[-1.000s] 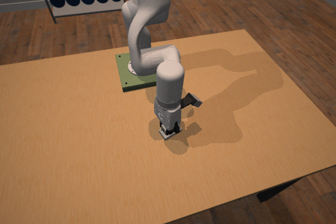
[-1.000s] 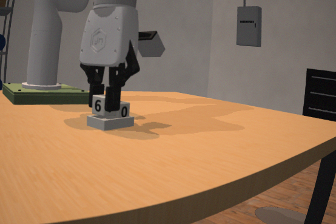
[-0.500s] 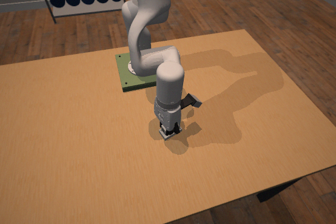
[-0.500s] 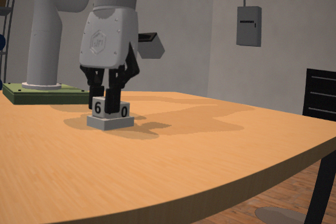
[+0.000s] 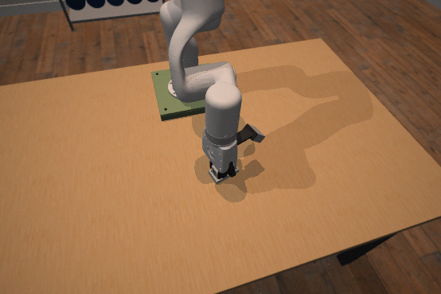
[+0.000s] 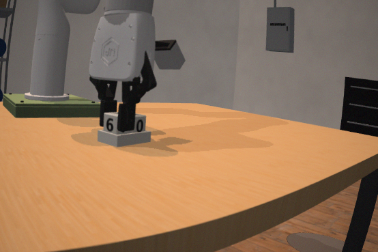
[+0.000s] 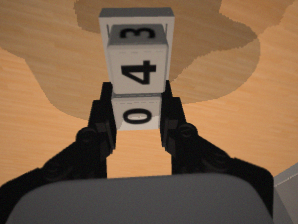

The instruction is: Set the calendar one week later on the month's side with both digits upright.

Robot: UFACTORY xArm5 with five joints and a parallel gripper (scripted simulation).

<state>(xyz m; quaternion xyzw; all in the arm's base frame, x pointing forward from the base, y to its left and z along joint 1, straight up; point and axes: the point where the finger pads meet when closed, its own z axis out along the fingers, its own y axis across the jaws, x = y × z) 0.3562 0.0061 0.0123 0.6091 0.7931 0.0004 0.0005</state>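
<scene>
Now: the digit cube 10 mm below my hand. Round my hand: tray 20 mm to the left, 30 mm below.
</scene>
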